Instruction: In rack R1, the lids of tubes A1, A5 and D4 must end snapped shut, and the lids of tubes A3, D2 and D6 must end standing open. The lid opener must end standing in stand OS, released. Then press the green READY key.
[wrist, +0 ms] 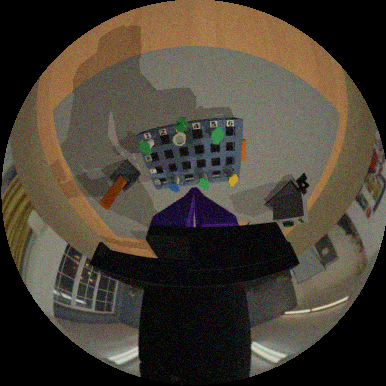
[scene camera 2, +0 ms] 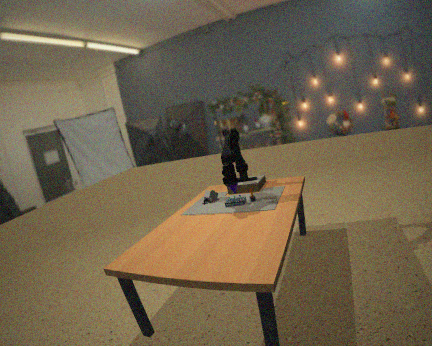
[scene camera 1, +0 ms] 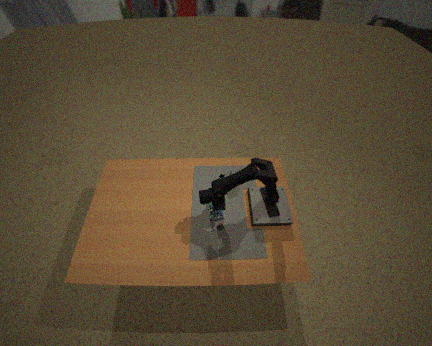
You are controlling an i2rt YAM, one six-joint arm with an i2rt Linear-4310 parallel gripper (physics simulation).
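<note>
Blue rack R1 stands on the grey mat. In the wrist view, A3's green lid stands open beside its white tube mouth. A5's green lid covers its tube. A green lid is at A1, a blue lid at D2, a green lid at D4 and a yellow lid at D6; whether these are snapped is unclear. The orange-handled lid opener stands in dark stand OS. My purple-fingered gripper is shut and empty, above the rack's D side.
A dark wedge-shaped box with the green READY key stands at the right in the wrist view, with a small black part beside it. The arm's base plate is right of the mat in scene camera 1.
</note>
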